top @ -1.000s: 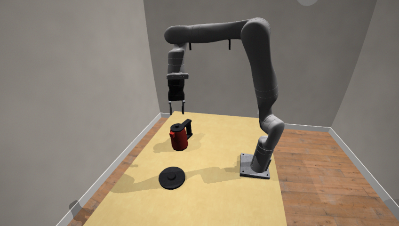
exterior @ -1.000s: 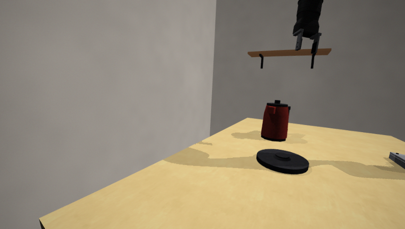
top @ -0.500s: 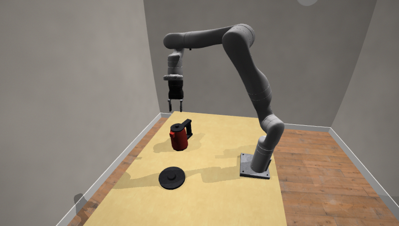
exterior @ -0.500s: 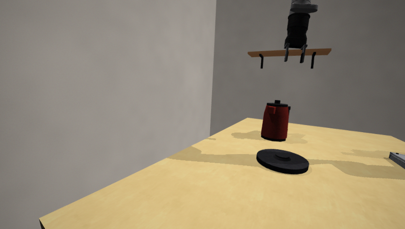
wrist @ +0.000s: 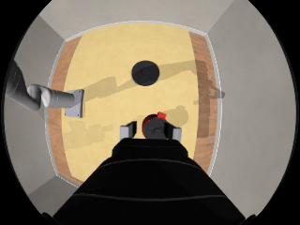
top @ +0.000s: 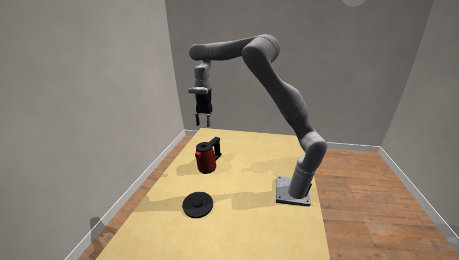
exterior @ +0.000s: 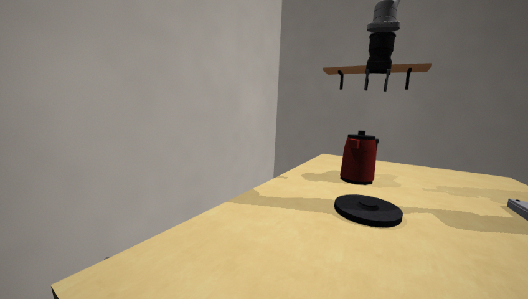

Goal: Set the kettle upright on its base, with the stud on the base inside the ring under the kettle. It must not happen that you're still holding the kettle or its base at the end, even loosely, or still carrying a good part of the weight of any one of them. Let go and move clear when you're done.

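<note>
My hand is 24 cm above the red kettle, 7 cm to the left of it and 1 cm short of it. Round my hand: round black base 32 cm below, 24 cm to the left, 1 cm ahead.
</note>
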